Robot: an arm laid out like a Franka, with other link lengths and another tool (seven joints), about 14 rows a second.
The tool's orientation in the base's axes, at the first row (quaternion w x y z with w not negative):
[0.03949, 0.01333, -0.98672, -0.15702]
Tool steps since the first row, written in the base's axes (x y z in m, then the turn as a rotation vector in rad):
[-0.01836, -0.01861, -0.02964, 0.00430, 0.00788, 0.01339]
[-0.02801, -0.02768, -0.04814, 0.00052, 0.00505, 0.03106]
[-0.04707, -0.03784, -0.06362, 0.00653, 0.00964, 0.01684]
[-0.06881, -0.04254, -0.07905, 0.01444, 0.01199, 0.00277]
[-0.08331, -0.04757, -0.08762, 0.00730, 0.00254, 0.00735]
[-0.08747, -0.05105, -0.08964, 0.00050, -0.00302, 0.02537]
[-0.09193, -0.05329, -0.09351, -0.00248, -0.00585, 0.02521]
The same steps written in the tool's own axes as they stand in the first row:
[0.01683, -0.02665, 0.02385, -0.00360, 0.01159, -0.01061]
[0.02543, -0.04088, 0.03937, 0.00158, 0.01445, -0.02791]
[0.04368, -0.05509, 0.05246, -0.00564, 0.01431, -0.01352]
[0.06439, -0.06405, 0.06742, -0.01465, 0.01205, -0.00011]
[0.07840, -0.07129, 0.07518, -0.00683, 0.00460, -0.00678]
[0.08253, -0.07517, 0.07636, 0.00149, 0.00501, -0.02501]
[0.08678, -0.07844, 0.07970, 0.00456, 0.00231, -0.02549]

